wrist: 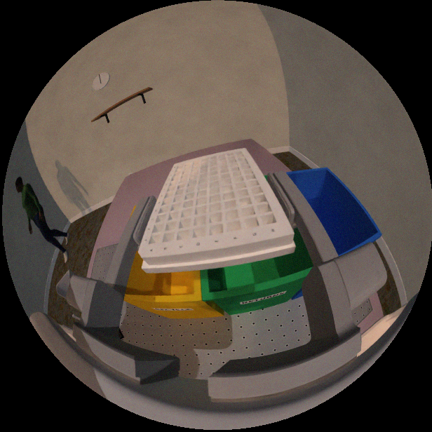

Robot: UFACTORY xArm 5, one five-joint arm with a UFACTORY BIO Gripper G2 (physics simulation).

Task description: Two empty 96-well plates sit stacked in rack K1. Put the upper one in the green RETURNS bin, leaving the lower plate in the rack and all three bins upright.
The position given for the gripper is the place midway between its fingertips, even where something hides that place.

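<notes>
The gripper (pixel 209 191) is visible, as are a white 96-well plate (pixel 217 210), a blue bin (pixel 348 224), a green returns bin (pixel 239 288) and a yellow bin (pixel 177 294).
</notes>
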